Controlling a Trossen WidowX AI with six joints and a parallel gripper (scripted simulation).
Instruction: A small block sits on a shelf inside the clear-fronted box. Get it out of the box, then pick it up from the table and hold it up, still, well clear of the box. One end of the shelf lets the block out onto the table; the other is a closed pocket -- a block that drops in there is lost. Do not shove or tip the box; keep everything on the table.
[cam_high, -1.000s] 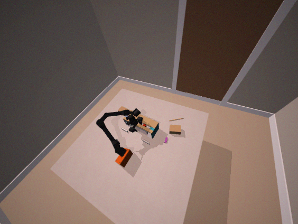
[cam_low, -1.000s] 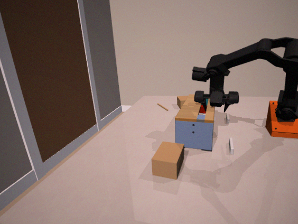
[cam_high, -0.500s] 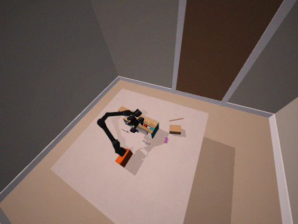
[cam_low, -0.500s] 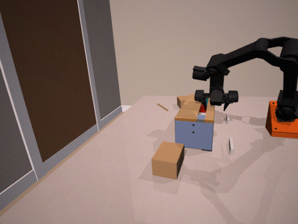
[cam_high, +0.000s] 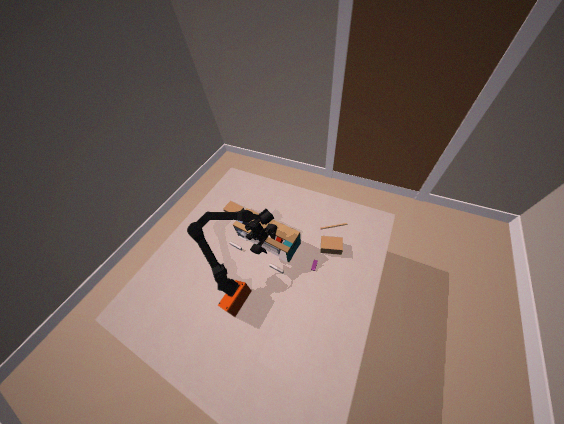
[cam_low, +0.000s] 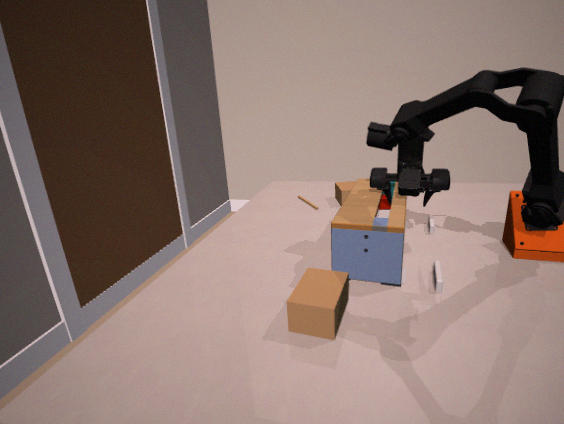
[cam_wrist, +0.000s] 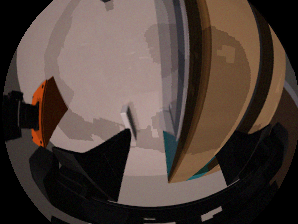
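My gripper tip is now 6 cm short of the red block and 2 cm to the left of it. Also, from my gripper tip: purple piece: 25 cm to the right, 8 cm below, 3 cm ahead; then box: 8 cm to the left, 4 cm ahead, 3 cm below; then wooden stick: 33 cm ahead, 27 cm to the right, 8 cm below.
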